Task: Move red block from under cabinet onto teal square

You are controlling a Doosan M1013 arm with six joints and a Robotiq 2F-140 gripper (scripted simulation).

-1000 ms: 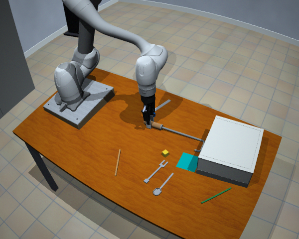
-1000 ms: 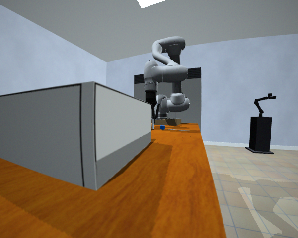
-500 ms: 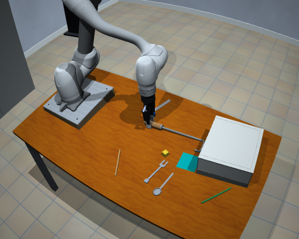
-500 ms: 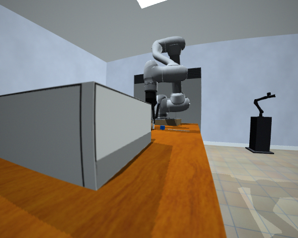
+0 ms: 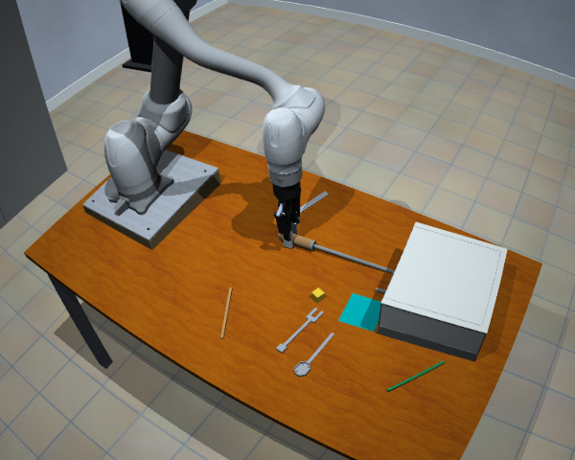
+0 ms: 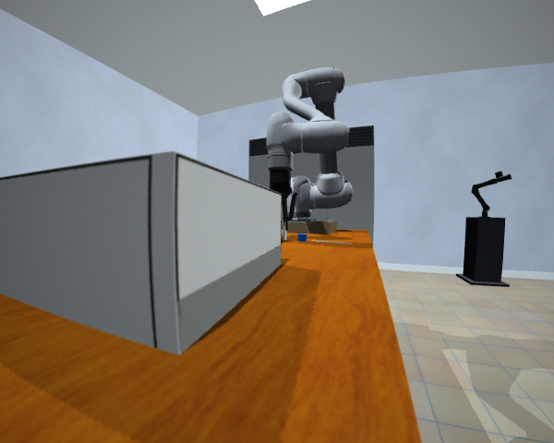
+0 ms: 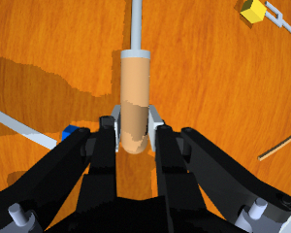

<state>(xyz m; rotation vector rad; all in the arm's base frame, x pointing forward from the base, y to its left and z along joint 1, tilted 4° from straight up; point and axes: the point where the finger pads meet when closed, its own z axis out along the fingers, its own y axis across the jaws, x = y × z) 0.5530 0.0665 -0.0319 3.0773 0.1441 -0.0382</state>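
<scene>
The blue cube is 8 cm to the left of my hand, 4 cm behind it and 3 cm below it. Round my hand: hook tool 16 cm ahead, 2 cm to the right, 2 cm below; grey strip 18 cm to the left, 4 cm below, 4 cm behind; yellow cube 17 cm ahead, 15 cm to the right, 3 cm below.
</scene>
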